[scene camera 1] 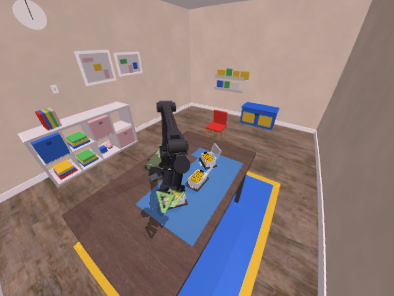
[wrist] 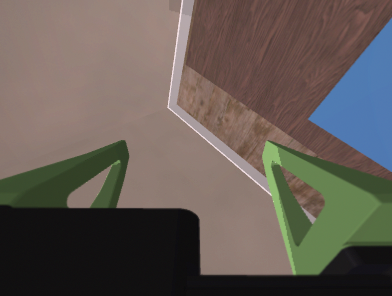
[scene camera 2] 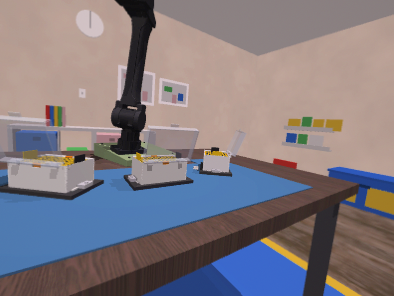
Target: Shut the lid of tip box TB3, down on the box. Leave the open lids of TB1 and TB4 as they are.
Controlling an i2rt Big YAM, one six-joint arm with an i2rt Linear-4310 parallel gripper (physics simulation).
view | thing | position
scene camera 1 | blue mat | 187, 222
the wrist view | my gripper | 195, 148
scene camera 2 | blue mat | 47, 230
